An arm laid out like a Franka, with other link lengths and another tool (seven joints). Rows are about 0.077 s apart.
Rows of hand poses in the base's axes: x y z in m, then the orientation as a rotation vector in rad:
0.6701 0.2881 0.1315 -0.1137 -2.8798 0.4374
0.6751 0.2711 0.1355 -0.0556 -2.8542 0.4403
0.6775 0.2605 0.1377 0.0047 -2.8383 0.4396
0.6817 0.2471 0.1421 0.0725 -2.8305 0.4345
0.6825 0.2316 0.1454 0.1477 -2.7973 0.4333
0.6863 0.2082 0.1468 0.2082 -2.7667 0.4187
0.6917 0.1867 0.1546 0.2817 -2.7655 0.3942
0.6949 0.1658 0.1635 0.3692 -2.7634 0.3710
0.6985 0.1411 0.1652 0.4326 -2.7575 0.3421
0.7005 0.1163 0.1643 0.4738 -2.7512 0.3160
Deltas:
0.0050 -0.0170 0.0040 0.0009 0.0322 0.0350
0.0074 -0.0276 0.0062 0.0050 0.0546 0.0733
0.0116 -0.0410 0.0106 0.0133 0.0690 0.1179
0.0124 -0.0565 0.0139 0.0178 0.1070 0.1655
0.0162 -0.0799 0.0153 0.0306 0.1417 0.2029
0.0216 -0.1014 0.0231 0.0533 0.1475 0.2522
0.0248 -0.1223 0.0320 0.0759 0.1519 0.3116
0.0284 -0.1470 0.0337 0.1005 0.1589 0.3535
0.0304 -0.1718 0.0328 0.1216 0.1656 0.3801

